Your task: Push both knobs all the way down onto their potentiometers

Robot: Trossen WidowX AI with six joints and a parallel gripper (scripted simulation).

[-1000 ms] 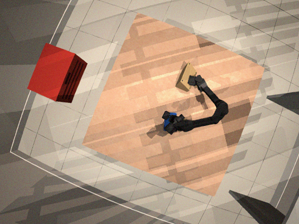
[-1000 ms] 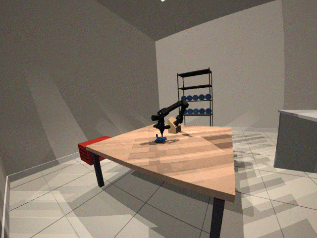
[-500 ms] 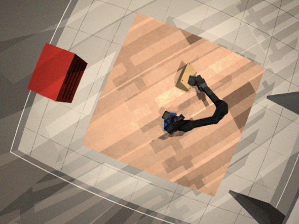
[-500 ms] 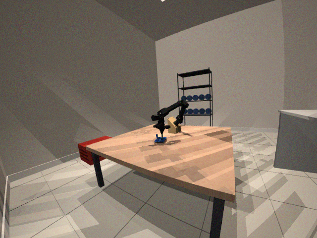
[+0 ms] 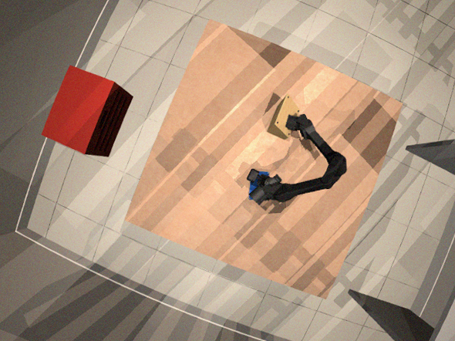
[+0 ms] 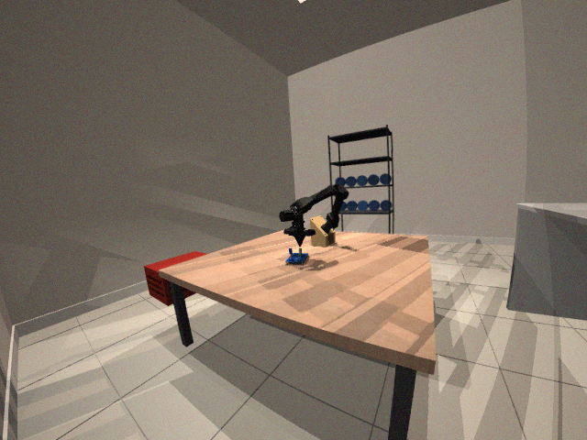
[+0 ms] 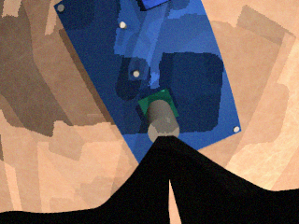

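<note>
Right now my gripper tip is 30 mm above the grey knob. Also, from my gripper tip: green potentiometer: 30 mm below; then dark knob: 90 mm ahead, 20 mm to the right.
</note>
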